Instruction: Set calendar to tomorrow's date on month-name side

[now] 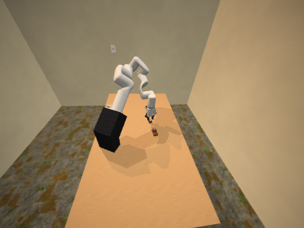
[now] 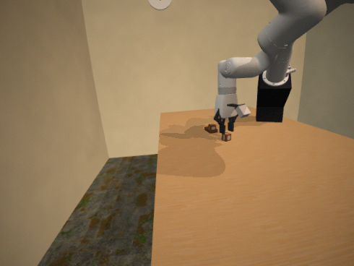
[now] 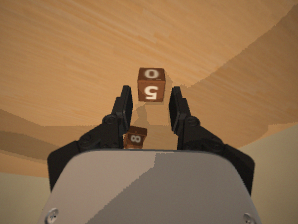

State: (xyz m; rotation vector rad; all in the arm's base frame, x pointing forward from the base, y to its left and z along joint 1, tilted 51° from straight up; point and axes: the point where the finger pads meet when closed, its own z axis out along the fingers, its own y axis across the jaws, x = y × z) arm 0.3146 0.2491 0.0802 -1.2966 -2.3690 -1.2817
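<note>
Right now the brown digit cube is 4 cm below my hand.
</note>
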